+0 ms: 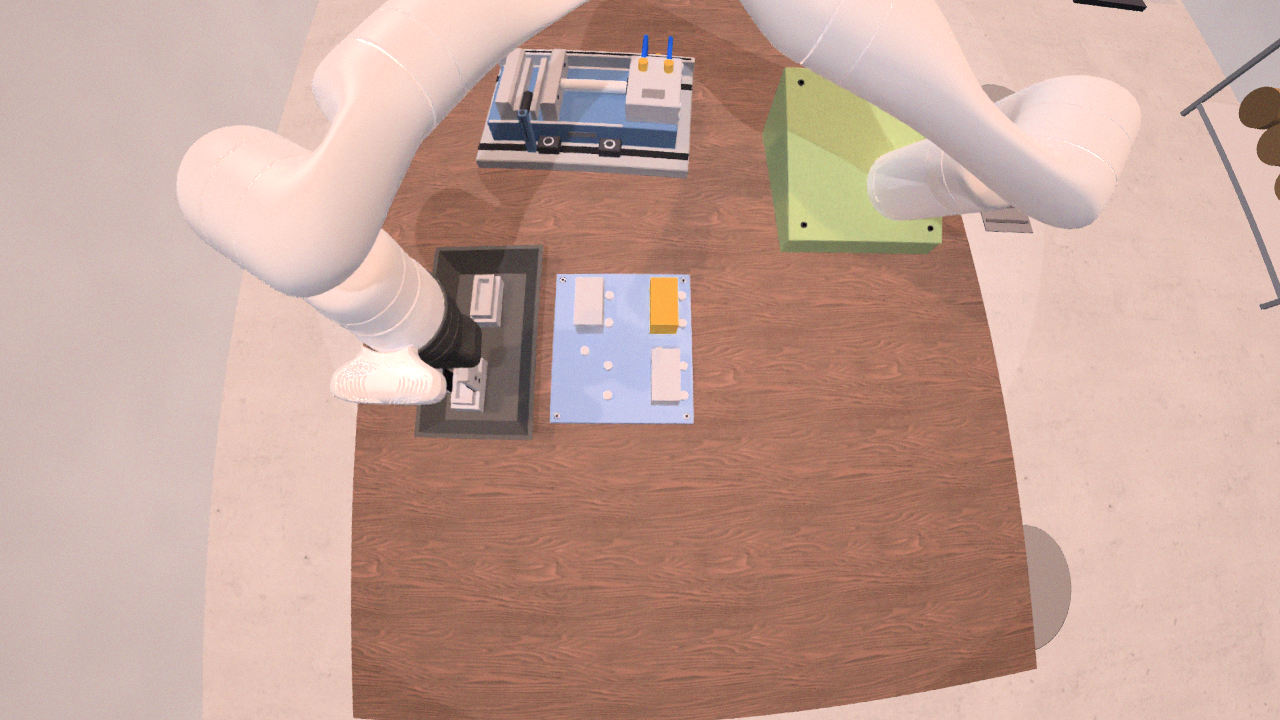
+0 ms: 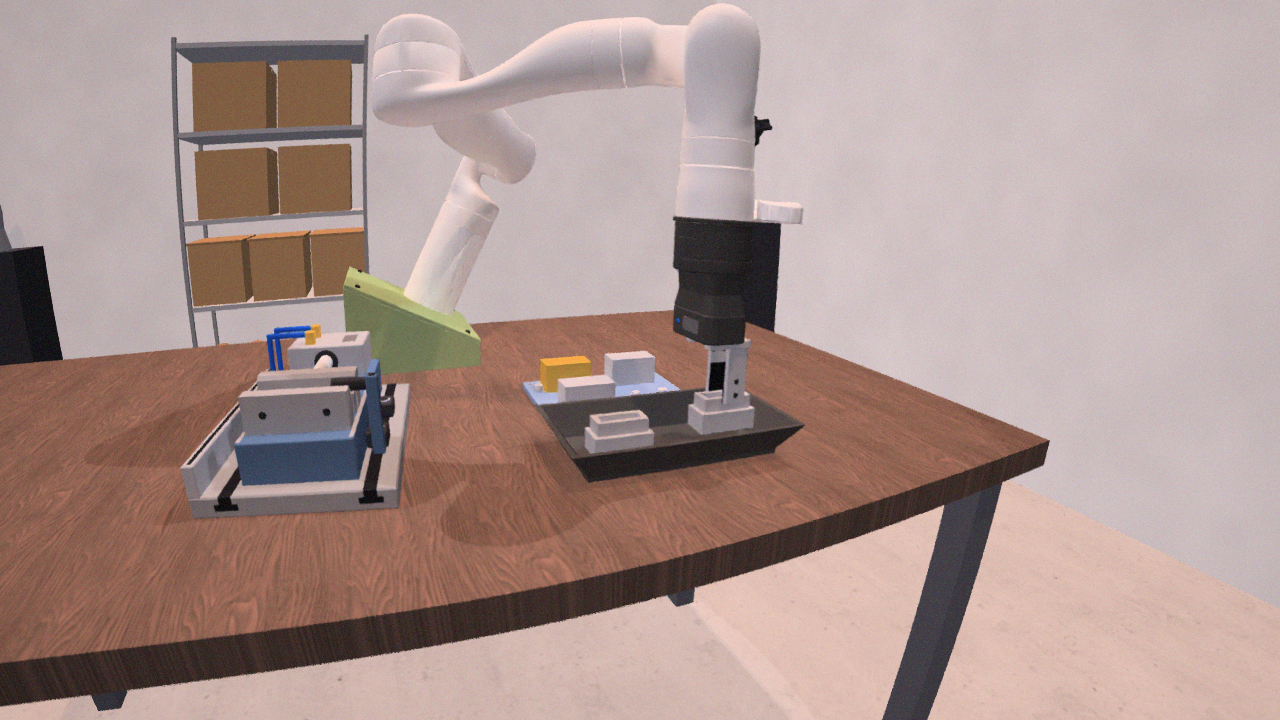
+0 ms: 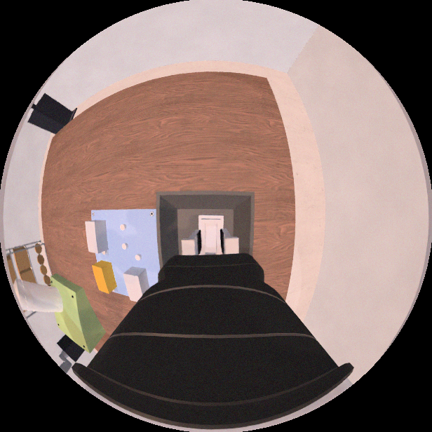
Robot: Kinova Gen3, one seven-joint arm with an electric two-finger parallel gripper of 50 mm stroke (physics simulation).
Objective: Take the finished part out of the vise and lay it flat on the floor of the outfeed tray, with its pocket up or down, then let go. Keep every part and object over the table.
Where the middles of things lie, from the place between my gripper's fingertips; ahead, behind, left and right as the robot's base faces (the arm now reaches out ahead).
The light blue plate [image 1: 578, 382] lies 18 cm behind my hand, 4 cm to the right of it and 5 cm below it. From my hand the other things lie so: orange block [image 1: 663, 291] 24 cm behind, 8 cm to the right, 3 cm below.
